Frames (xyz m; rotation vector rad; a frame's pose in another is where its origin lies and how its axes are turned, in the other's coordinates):
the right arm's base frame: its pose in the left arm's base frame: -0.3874 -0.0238 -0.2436 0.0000 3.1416 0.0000
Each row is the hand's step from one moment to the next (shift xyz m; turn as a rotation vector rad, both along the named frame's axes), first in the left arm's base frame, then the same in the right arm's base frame.
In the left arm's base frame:
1: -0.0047 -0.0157 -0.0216 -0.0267 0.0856 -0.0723
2: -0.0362 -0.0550 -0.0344 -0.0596 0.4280 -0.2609
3: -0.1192 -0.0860 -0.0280 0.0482 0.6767 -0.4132
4: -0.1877 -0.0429 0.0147 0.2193 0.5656 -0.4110
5: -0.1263 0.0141 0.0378 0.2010 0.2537 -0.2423
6: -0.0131 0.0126 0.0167 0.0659 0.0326 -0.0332
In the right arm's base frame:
1: 0.0047 -0.0157 0.0216 0.0267 0.0856 0.0723
2: 0.0362 -0.0550 0.0344 0.0596 0.4280 0.2609
3: 0.1192 -0.0860 0.0280 -0.0482 0.6767 0.4132
4: 0.1877 -0.0429 -0.0147 -0.2193 0.5656 0.4110
5: 0.1263 0.0141 -0.0378 -0.2010 0.2537 0.2423
6: 0.0131 0.0126 -0.0167 -0.0659 0.0326 0.0332

